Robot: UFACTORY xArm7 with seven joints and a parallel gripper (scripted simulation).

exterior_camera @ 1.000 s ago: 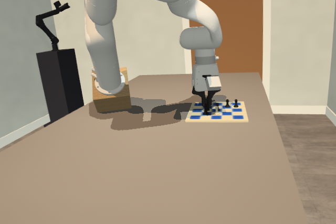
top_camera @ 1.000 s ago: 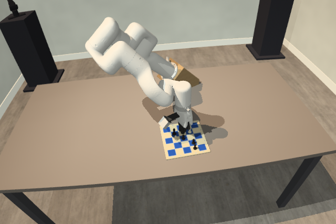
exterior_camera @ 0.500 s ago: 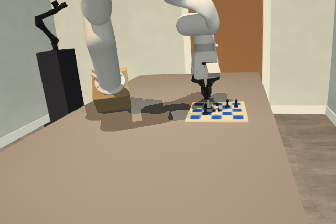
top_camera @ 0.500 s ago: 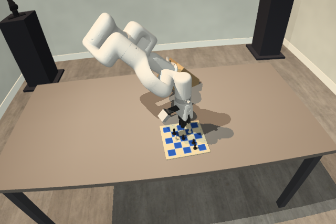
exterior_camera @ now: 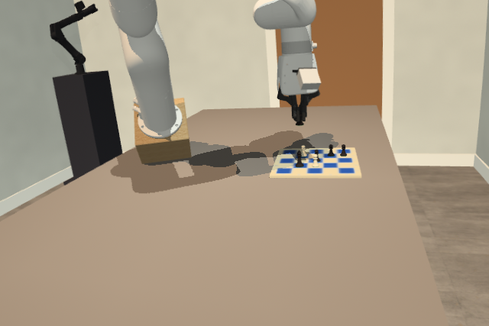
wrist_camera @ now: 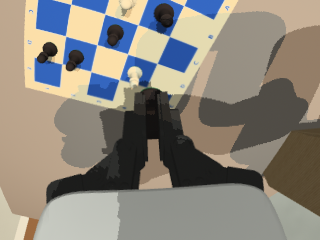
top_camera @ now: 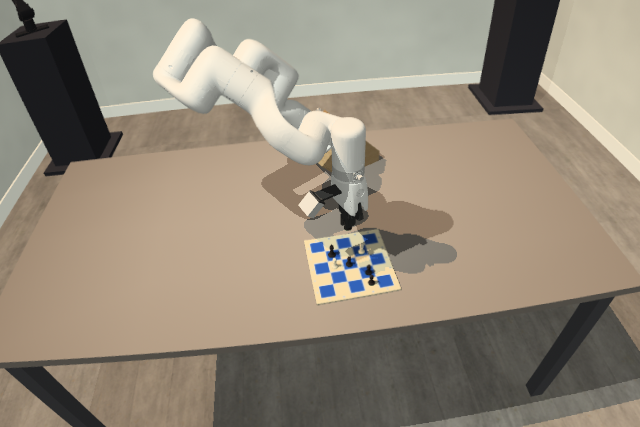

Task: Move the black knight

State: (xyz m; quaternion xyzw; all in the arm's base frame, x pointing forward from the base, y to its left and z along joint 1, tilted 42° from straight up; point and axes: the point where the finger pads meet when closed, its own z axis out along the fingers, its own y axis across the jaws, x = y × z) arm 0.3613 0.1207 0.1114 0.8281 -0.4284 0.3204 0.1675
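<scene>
The blue-and-cream chessboard is 130 mm below my hand and 40 mm ahead of it. Round my hand: black piece: 110 mm below, 40 mm to the right; then dark chess piece: 20 mm below.
</scene>
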